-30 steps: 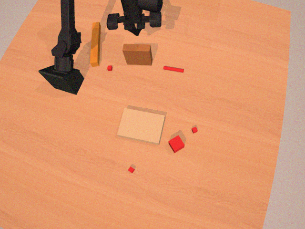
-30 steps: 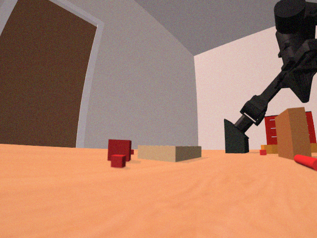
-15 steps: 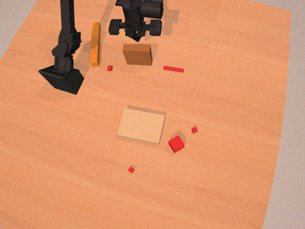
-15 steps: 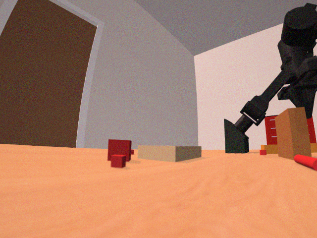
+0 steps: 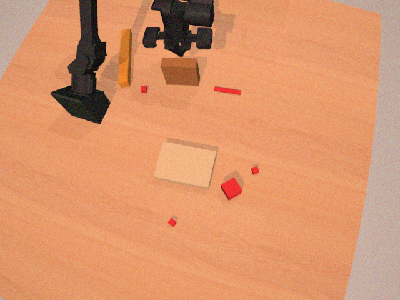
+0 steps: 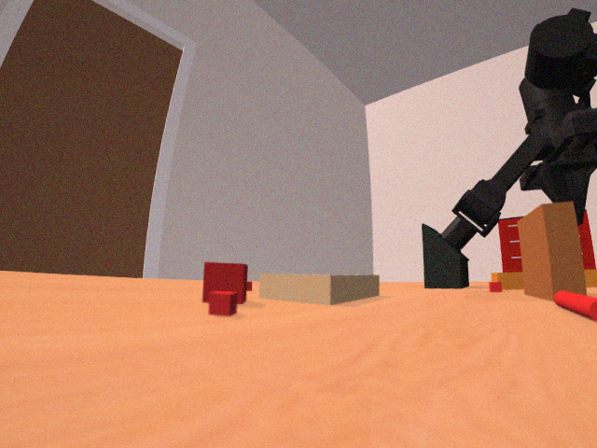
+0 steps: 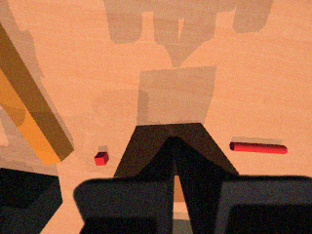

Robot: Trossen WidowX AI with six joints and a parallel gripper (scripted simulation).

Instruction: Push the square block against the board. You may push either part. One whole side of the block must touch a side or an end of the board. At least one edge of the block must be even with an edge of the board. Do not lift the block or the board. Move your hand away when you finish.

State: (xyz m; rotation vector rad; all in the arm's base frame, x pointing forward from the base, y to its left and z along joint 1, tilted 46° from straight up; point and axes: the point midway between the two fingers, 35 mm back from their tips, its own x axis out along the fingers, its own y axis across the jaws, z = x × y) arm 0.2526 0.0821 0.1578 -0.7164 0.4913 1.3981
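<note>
Right now my gripper tip is 4 cm to the left of the brown square block and 3 cm above it. Round my gripper tip: long orange board: 21 cm behind, 7 cm below, 2 cm to the left; pale tan board: 31 cm to the right, 8 cm ahead, 7 cm below; thin red rod: 15 cm ahead, 8 cm below, 5 cm to the right.
</note>
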